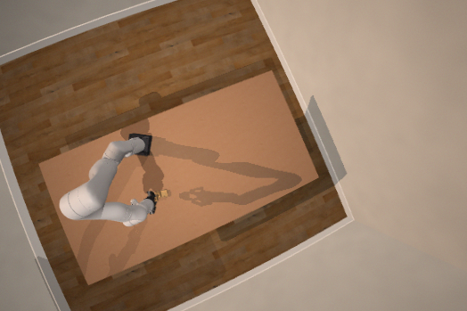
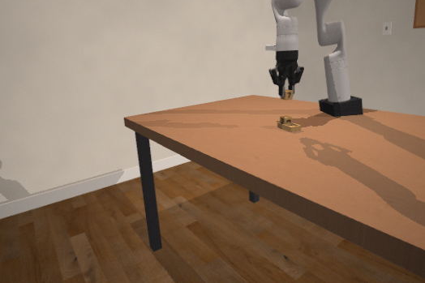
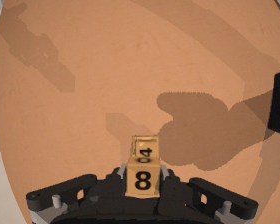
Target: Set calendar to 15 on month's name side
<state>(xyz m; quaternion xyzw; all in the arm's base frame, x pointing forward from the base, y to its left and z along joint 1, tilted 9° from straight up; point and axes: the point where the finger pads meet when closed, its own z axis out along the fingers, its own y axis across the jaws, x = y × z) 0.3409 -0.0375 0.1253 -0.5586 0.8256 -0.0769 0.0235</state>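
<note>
Right now my hand is 1 cm to the right of the wooden calendar tray and 13 cm above it.
</note>
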